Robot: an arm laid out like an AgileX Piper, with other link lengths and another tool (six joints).
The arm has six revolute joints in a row. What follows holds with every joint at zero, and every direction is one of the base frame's. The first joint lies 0.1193 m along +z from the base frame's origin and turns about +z. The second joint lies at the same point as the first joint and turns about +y. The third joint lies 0.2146 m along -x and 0.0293 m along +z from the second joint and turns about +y. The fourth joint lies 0.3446 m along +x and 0.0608 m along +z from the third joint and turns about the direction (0.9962, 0, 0.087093). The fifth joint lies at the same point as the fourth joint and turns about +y. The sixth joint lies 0.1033 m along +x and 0.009 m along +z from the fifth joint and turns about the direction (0.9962, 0, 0.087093). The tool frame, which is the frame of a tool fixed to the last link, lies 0.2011 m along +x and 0.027 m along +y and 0.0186 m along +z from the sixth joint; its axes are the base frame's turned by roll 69.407, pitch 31.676 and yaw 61.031 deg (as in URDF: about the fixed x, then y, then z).
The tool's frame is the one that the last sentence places.
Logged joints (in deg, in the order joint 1, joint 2, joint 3, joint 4, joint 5, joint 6), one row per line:
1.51 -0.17 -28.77 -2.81 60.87 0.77
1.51 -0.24 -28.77 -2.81 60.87 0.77
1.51 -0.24 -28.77 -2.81 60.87 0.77
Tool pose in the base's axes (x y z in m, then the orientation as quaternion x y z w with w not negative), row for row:
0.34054 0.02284 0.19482 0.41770 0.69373 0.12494 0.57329
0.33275 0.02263 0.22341 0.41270 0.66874 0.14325 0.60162
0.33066 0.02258 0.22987 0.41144 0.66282 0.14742 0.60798
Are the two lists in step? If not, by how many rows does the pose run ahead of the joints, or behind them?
The pose runs 2 rows behind the joints: the pose in row i belongs to the joints in row i - 2.
